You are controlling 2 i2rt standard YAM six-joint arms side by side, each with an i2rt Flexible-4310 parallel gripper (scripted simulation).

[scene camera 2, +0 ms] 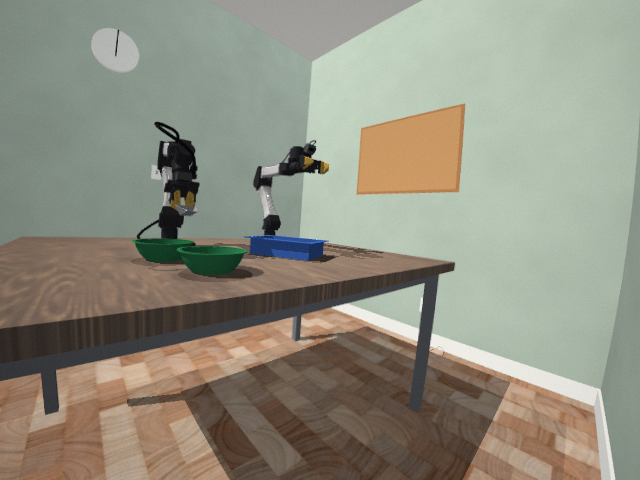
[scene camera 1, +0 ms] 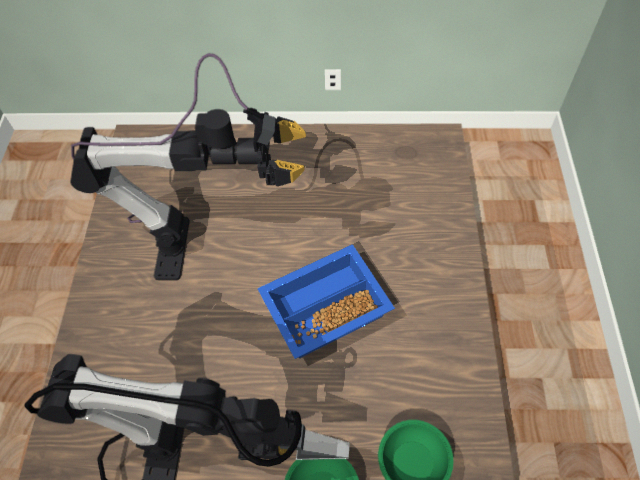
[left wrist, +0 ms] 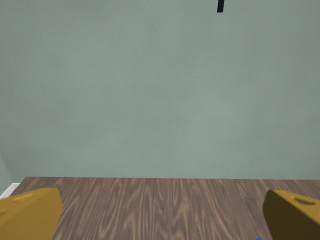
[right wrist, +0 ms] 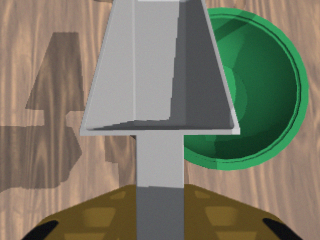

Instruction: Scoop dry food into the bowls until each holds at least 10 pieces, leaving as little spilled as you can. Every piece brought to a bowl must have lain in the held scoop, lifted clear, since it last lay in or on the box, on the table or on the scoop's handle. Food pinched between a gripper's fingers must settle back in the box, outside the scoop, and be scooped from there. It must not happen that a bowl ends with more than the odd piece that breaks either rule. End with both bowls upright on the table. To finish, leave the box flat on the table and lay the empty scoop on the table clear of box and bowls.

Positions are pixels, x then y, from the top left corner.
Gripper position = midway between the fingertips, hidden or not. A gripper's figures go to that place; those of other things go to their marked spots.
Scene:
The right gripper (scene camera 2: pixel 183 211): 0.93 m from the lens. A blue box (scene camera 2: pixel 301 249) is 0.91 m from the lens. A green bowl (scene camera 2: pixel 154 249) is 0.78 m from the lens. A green bowl (scene camera 2: pixel 207 260) is 0.60 m from the lens.

